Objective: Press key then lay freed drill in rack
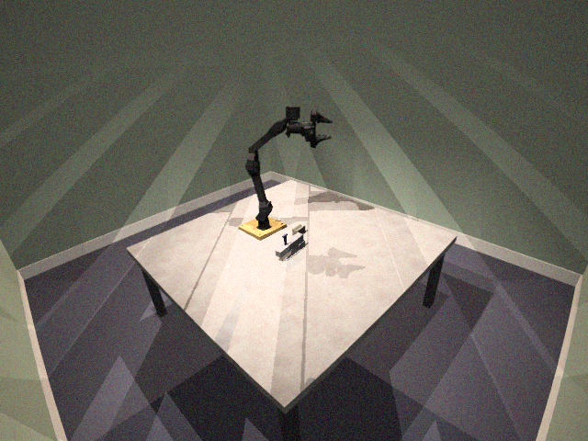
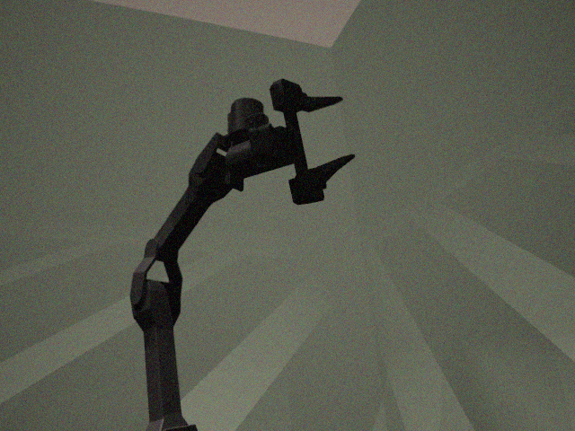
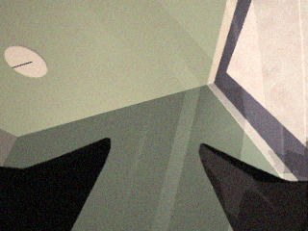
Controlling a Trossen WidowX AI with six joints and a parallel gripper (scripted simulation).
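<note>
My gripper tip is 48 cm above the small dark part, 32 cm to the left of it and 2 cm past it. Also, from my gripper tip: grey fixture (53 cm below, 28 cm to the right, 3 cm behind); rack (54 cm below, 13 cm to the right, 13 cm behind).
</note>
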